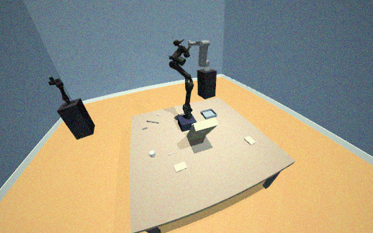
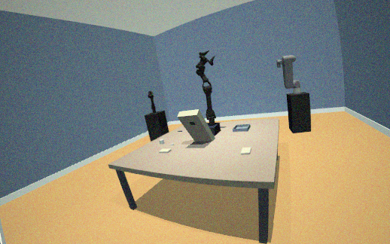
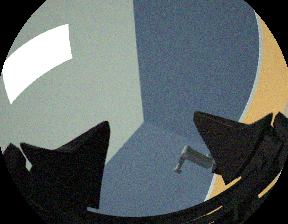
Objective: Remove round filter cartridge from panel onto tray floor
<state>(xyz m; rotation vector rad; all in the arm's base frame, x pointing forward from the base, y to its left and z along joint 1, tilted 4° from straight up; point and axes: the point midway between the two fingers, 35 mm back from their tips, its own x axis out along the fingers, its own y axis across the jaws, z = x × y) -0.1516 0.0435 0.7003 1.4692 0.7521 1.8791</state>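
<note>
My gripper tip is now 470 mm short of the round filter cartridge, 160 mm to the left of it and 590 mm above it. Also, from my gripper tip: grey-blue tray: 100 mm ahead, 190 mm to the left, 800 mm below; then service panel: 430 mm ahead, 150 mm to the right, 660 mm below.
</note>
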